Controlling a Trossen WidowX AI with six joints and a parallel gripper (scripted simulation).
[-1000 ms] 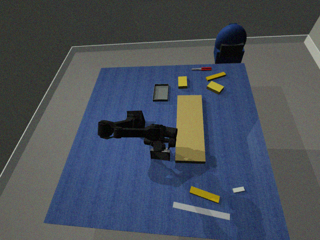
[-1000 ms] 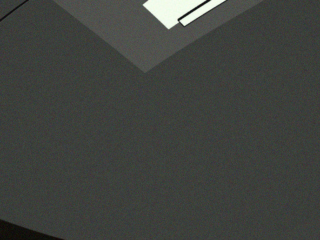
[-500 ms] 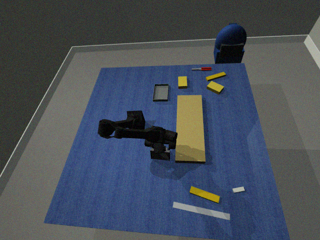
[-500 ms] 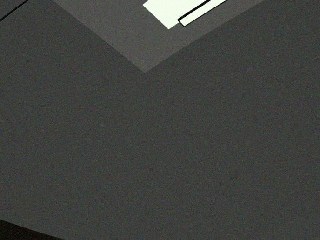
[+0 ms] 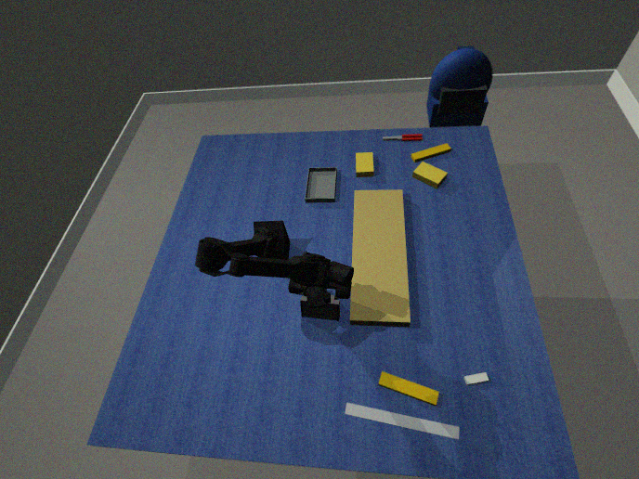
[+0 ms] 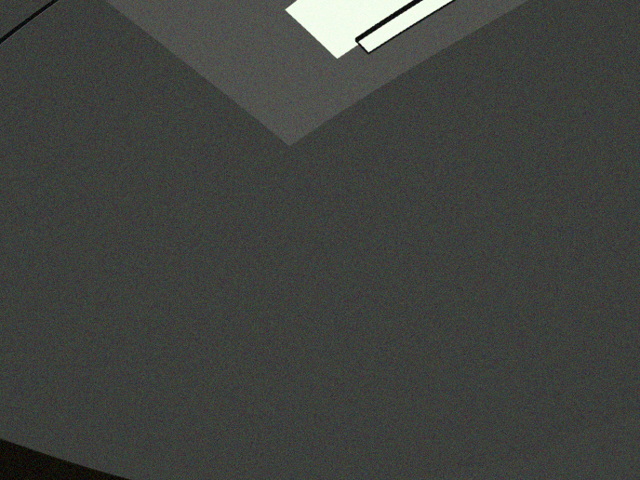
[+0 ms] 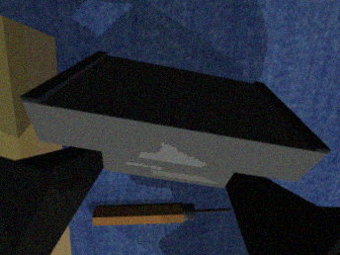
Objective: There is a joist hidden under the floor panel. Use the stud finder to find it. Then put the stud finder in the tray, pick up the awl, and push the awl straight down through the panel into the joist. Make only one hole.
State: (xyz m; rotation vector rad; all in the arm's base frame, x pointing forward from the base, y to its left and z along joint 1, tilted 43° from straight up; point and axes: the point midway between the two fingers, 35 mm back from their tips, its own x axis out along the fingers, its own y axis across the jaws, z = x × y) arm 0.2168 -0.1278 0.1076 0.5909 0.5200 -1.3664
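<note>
My gripper tip is 6 cm to the right of the orange-handled awl, 2 cm past it and 2 cm above it. The rest, counted from my gripper tip: stud finder (1 cm to the right, 1 cm behind); then square light (3 cm behind, 1 cm to the left, 1 cm below); then small white piece (46 cm ahead, 17 cm to the right, 2 cm below).
</note>
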